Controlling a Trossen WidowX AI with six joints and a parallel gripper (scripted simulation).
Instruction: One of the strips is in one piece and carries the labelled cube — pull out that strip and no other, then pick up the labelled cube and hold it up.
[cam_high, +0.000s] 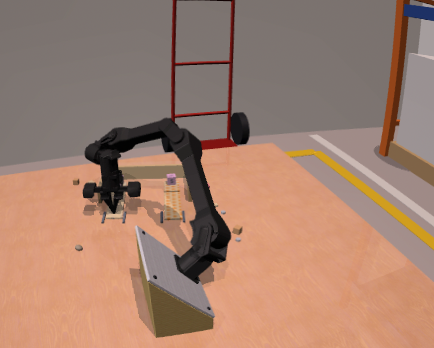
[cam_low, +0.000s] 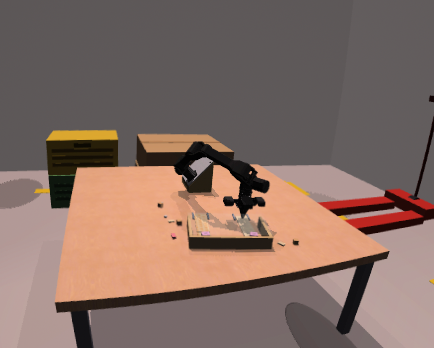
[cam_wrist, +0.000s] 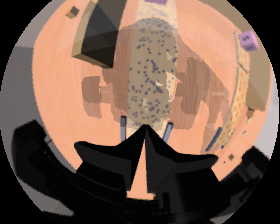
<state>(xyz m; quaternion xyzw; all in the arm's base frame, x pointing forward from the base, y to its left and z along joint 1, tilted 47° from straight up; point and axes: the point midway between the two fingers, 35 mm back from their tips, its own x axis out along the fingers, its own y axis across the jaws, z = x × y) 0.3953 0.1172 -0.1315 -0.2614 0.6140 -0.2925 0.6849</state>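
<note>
My gripper tip is now 18 cm past the grey pebble and 11 cm to the right of it.
</note>
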